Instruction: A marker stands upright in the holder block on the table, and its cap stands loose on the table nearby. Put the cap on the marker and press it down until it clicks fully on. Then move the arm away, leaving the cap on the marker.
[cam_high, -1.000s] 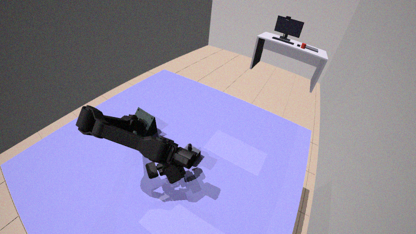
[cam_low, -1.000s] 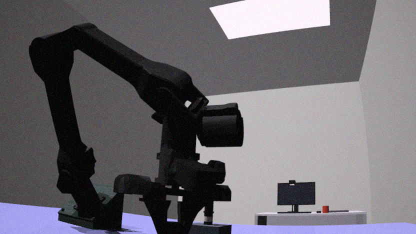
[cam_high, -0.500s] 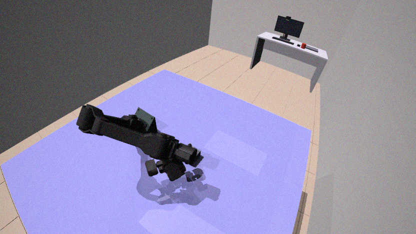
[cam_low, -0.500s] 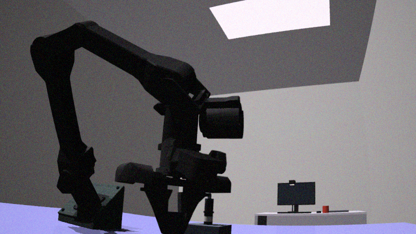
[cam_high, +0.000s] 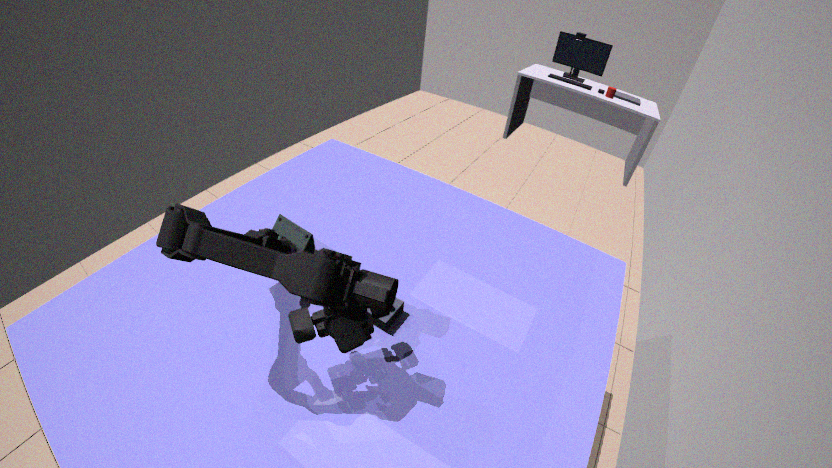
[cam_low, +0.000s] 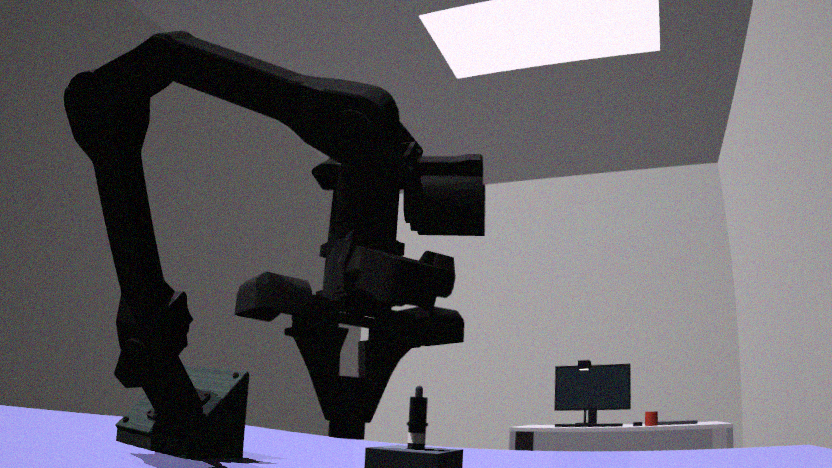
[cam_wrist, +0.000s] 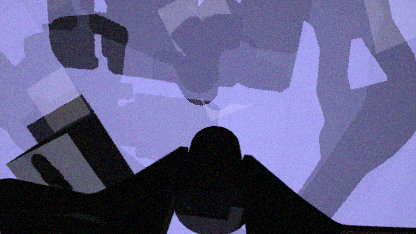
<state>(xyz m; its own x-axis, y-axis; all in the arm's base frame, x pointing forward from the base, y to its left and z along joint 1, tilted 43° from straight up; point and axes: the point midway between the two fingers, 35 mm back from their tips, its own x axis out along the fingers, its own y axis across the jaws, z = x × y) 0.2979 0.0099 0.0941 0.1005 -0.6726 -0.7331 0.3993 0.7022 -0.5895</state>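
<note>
The grey holder block is 10 mm behind my gripper tip, 130 mm to the left of it and 50 mm below it. From my gripper tip the other things lie so: black cap: 10 mm above.
</note>
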